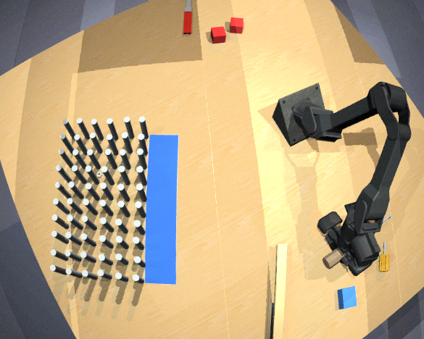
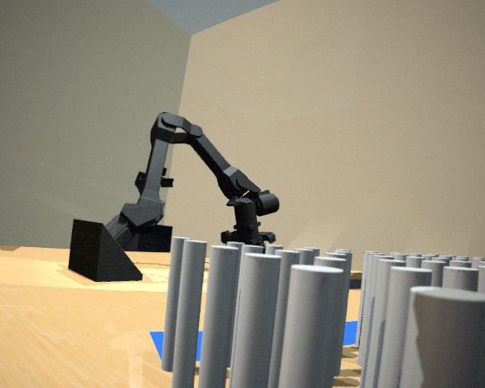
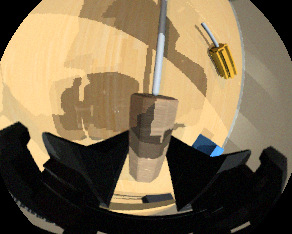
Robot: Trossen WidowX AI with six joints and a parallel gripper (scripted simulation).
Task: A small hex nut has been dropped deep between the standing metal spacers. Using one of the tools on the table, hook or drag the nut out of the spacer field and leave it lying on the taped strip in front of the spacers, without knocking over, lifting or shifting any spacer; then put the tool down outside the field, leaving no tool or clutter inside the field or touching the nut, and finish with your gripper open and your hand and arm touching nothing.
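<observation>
Right now the thin metal hook tool is 11 cm behind my gripper tip and 1 cm above it. Also, from my gripper tip: blue taped strip 37 cm to the right, 33 cm ahead, 1 cm below; then blue block 12 cm to the left, 5 cm ahead, 1 cm above; then yellow-handled screwdriver 11 cm behind, 10 cm to the left, 1 cm above.
</observation>
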